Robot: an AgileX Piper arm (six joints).
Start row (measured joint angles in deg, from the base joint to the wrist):
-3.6, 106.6, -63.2, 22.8, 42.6, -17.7
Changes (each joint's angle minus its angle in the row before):
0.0, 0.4, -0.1, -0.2, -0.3, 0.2
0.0, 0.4, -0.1, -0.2, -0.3, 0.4
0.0, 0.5, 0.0, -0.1, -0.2, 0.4
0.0, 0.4, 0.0, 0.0, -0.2, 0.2
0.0, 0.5, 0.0, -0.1, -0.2, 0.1
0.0, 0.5, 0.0, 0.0, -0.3, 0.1
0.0, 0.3, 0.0, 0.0, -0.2, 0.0
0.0, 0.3, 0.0, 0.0, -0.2, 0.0
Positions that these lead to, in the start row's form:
-3.6, 107.0, -63.3, 22.6, 42.3, -17.5
-3.6, 107.4, -63.4, 22.4, 42.0, -17.1
-3.6, 107.9, -63.4, 22.3, 41.8, -16.7
-3.6, 108.3, -63.4, 22.3, 41.6, -16.5
-3.6, 108.8, -63.4, 22.2, 41.4, -16.4
-3.6, 109.3, -63.4, 22.2, 41.1, -16.3
-3.6, 109.6, -63.4, 22.2, 40.9, -16.3
-3.6, 109.9, -63.4, 22.2, 40.7, -16.3

